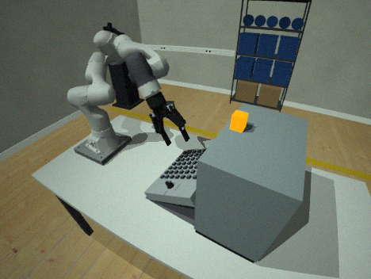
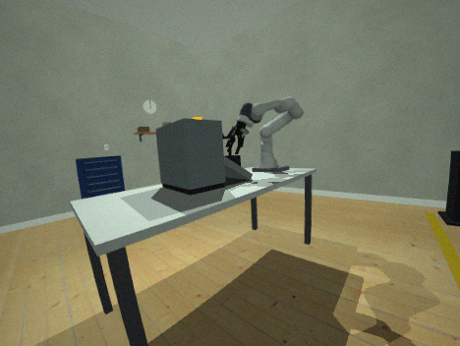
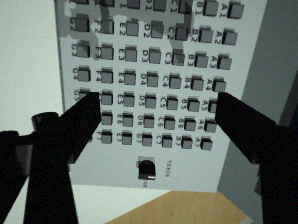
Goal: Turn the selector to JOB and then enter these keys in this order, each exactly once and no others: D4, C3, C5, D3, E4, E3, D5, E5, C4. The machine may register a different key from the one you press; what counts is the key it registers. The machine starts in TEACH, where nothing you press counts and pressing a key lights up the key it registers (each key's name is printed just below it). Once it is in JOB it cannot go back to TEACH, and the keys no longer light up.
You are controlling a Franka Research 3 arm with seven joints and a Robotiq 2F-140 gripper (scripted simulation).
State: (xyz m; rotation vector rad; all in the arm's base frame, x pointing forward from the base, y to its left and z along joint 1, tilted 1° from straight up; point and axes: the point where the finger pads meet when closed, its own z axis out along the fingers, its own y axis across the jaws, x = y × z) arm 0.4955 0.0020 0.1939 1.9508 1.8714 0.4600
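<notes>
Now: hand 10 cm short of the key, 1 cm to the left of it and 10 cm above it. Also, from my hand: selector knob: 5 cm ahead, 17 cm to the right, 11 cm below.
</notes>
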